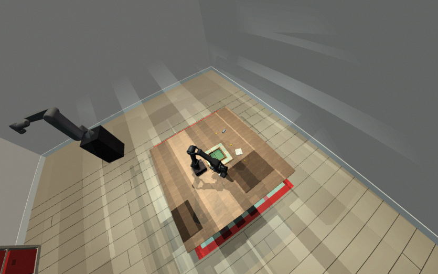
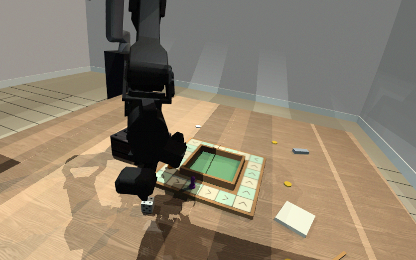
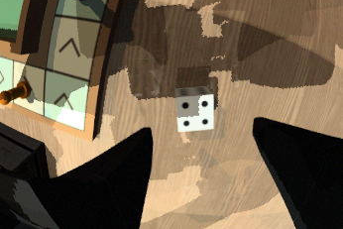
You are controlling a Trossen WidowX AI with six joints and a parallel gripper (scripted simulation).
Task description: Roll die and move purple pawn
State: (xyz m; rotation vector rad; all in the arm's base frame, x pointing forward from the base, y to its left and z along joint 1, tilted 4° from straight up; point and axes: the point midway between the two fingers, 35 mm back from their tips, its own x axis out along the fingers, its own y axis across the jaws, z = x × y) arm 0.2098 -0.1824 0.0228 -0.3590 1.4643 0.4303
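The white die is 40 mm below my gripper tip. From my gripper tip the other things lie so: purple pawn: 50 mm ahead, 110 mm to the left, 30 mm below; green tray: 50 mm ahead, 230 mm to the left, 50 mm below; orange pawn: 50 mm behind, 150 mm to the left, 30 mm below.
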